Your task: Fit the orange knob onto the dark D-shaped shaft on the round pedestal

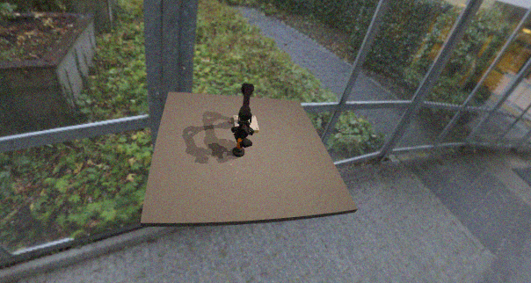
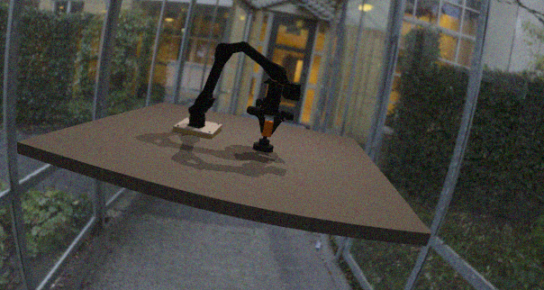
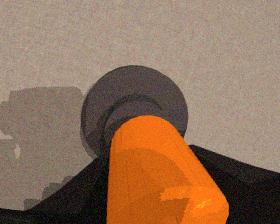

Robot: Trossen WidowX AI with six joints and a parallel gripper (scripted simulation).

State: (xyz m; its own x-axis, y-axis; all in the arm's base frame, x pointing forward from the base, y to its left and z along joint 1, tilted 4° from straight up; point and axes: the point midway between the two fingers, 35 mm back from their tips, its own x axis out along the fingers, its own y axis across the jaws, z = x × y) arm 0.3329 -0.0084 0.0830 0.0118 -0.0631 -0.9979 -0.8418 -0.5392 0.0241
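My gripper tip is now 4 cm above the dark round pedestal. Round my gripper tip: orange knob: 2 cm above.
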